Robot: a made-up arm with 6 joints. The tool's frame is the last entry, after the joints. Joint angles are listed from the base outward. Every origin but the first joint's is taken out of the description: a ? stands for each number. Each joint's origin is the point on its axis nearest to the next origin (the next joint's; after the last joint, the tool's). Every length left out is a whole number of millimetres.
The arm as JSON. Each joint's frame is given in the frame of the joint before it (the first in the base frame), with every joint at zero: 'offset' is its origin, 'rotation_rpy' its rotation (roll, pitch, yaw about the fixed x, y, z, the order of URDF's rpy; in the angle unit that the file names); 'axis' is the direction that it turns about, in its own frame. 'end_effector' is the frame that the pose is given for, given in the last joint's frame.
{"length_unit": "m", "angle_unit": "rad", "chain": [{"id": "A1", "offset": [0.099, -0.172, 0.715], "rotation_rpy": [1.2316, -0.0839, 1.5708], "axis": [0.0, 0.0, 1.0]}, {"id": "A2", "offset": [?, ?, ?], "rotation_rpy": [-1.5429, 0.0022, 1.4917], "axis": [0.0, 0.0, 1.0]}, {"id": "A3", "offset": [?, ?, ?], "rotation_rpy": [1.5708, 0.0, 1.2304], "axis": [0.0, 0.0, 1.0]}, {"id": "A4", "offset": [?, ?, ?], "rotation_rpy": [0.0, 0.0, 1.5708], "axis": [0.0, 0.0, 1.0]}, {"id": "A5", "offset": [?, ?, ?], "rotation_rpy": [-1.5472, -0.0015, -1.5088], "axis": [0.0, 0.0, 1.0]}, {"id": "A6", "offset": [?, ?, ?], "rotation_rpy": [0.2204, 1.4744, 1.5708], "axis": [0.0, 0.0, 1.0]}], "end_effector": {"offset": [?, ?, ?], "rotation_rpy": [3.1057, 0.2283, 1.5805]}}
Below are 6 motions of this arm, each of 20 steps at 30 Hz.
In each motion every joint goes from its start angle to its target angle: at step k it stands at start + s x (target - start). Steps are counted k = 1, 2, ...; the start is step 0. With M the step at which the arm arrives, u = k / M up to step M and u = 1 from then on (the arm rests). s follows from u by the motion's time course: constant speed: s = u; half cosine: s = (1 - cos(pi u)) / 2; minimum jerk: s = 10 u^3 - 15 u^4 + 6 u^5.
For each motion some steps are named. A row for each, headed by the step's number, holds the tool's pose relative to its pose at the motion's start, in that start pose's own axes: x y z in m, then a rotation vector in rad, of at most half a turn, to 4 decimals.
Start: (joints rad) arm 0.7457 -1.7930 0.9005 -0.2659 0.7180 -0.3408
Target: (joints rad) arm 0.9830 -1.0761 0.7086 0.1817 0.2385 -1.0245
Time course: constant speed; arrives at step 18
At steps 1, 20:
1: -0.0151 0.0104 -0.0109 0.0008 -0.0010 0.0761
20: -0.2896 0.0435 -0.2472 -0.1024 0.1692 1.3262

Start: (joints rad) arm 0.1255 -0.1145 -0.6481 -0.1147 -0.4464 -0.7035
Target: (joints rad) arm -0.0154 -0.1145 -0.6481 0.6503 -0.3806 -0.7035
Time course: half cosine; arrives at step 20
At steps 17, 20:
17: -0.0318 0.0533 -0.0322 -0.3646 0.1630 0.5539
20: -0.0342 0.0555 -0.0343 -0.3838 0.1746 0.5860

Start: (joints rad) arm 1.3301 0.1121 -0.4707 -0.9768 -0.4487 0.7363
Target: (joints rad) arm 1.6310 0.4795 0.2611 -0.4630 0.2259 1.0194
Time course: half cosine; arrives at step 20
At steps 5, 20:
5: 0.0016 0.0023 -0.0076 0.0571 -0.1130 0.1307
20: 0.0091 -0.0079 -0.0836 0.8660 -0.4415 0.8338

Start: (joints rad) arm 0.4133 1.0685 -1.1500 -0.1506 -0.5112 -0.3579
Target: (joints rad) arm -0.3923 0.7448 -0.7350 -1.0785 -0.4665 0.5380
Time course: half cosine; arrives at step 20
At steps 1, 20:
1: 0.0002 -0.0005 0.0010 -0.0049 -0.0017 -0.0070
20: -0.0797 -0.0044 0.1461 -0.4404 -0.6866 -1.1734

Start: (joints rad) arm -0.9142 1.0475 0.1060 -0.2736 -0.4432 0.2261
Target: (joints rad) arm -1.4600 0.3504 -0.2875 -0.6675 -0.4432 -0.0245
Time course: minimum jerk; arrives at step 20
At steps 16, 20:
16: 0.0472 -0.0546 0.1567 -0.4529 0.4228 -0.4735
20: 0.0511 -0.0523 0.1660 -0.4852 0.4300 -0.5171

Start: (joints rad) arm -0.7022 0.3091 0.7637 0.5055 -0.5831 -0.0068
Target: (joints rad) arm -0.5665 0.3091 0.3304 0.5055 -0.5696 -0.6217
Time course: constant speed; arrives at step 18
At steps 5, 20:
5: 0.0036 -0.0047 0.0061 0.1098 -0.0380 0.0671
20: 0.0043 -0.0229 0.0265 0.3752 -0.2055 0.2517

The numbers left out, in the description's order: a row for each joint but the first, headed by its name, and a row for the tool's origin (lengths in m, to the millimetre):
A2: -0.052 -0.002 0.0
A3: 0.18 0.319 0.0
A4: -0.054 -0.089 0.0
A5: -0.022 -0.047 0.0
A6: -0.027 -0.029 0.0
tool: 0.001 0.082 0.0

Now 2 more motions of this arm.
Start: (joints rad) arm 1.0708 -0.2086 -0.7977 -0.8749 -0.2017 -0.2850
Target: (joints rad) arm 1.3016 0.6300 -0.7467 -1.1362 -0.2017 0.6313
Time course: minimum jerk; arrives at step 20
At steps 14, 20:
14: 0.0221 -0.0222 -0.2037 0.4939 0.3794 -0.6575
20: 0.0151 -0.0052 -0.2442 0.5563 0.5298 -0.7679

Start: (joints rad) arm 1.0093 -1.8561 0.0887 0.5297 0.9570 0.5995
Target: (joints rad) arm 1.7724 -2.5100 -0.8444 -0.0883 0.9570 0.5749
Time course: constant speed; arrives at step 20
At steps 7, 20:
7: 0.0902 -0.0249 0.0027 -0.4299 0.0797 -0.0620
20: 0.2220 0.0188 -0.0538 -1.3239 -0.2017 0.1153

